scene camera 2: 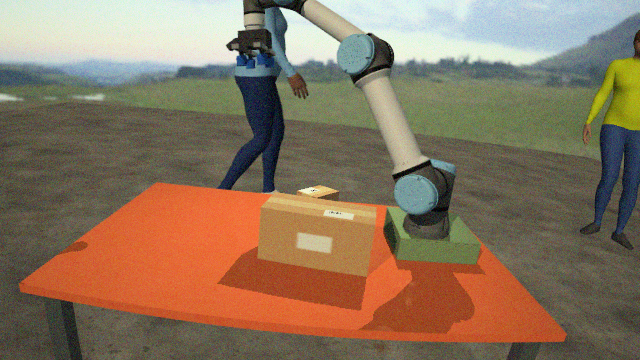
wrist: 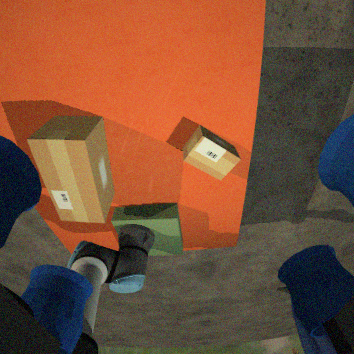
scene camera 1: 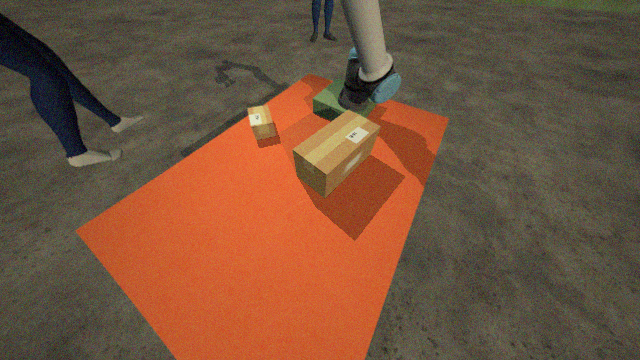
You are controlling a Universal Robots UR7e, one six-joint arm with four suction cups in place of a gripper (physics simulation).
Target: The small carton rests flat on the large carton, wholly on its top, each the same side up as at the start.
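Frame: origin at the arm's base, x back, y right, z up, level; centimetres.
Seen in the pictures: hand, tool point: (scene camera 2: 256,66) (wrist: 184,235); arm's base, link origin: (scene camera 2: 425,229) (wrist: 136,234) (scene camera 1: 352,101).
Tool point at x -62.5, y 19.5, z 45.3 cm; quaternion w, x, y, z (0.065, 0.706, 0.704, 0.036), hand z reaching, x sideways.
Pixels of each thing's middle, then the offset from my tool point to it. Level surfaces: height alone.
- small carton, body centre: (wrist: 210,152) (scene camera 2: 317,200) (scene camera 1: 262,122) dx +26.1, dy +9.7, dz -49.0 cm
- large carton, body centre: (scene camera 2: 318,232) (wrist: 79,171) (scene camera 1: 337,152) dx +28.2, dy -32.2, dz -45.2 cm
- orange table, surface height: dz -52.9 cm
The small carton (scene camera 1: 261,122) (scene camera 2: 318,192) (wrist: 212,154) lies on the orange table with its white label up, near one long edge; in the scene camera 2 view it is partly hidden behind the large carton. The large carton (scene camera 1: 336,150) (scene camera 2: 317,240) (wrist: 70,175) stands on the table beside it, apart from it, with a barcode label on its top and a pale patch on its side. My gripper (scene camera 2: 255,62), with four blue suction cups, hangs high above the table and holds nothing. The cups show at the sides of the wrist view. The gripper does not show in the scene camera 1 view.
The orange table (scene camera 1: 220,260) (scene camera 2: 190,220) (wrist: 130,55) bears a green base block (scene camera 1: 327,102) (scene camera 2: 435,250) (wrist: 170,230) under the arm, close to the large carton. One person (scene camera 2: 260,110) stands behind the table, another person (scene camera 2: 621,110) at the right.
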